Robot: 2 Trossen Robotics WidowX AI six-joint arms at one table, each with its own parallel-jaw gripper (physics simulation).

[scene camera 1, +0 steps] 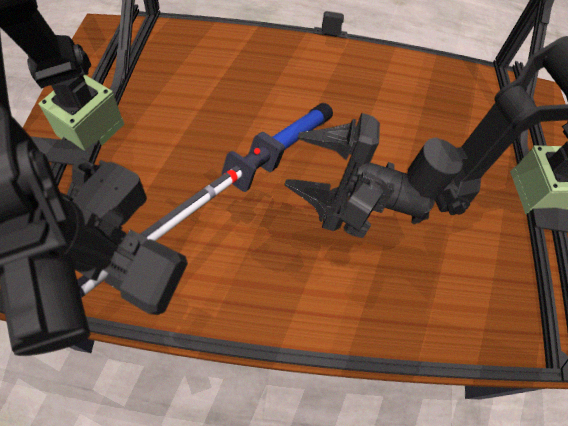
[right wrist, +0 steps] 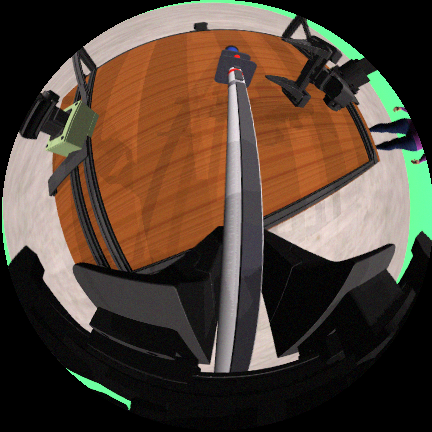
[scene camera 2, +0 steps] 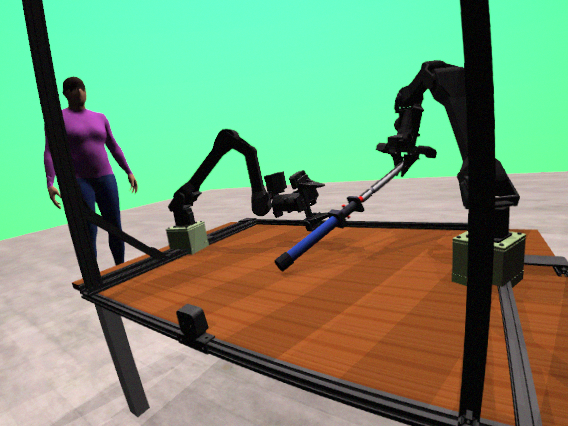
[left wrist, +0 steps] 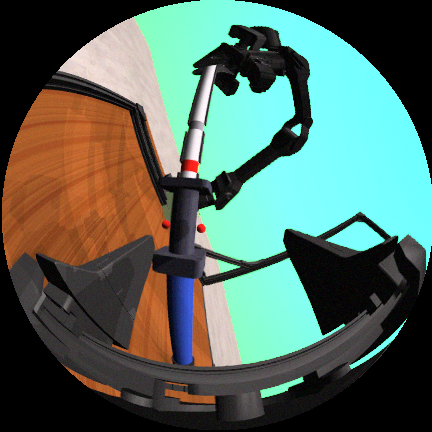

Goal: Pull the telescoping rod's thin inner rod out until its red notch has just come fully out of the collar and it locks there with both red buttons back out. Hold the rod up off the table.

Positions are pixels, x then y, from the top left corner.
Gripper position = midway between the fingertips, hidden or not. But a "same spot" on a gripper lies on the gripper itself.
The left gripper shows in scene camera 1 [291, 159], in the right wrist view [273, 57], in scene camera 2 [328, 199] and in the left wrist view [219, 239]. The right gripper shows in scene camera 1, in the right wrist view [236, 232], in scene camera 2 [398, 176] and in the left wrist view. A telescoping rod shows in scene camera 1, in the right wrist view [226, 59], in scene camera 2 and in the left wrist view [181, 262]. One and the same spot on the telescoping rod: [scene camera 1: 272, 148] is [scene camera 2: 333, 209]. One and the same spot on the right gripper: [scene camera 1: 132, 241] is [left wrist: 247, 54].
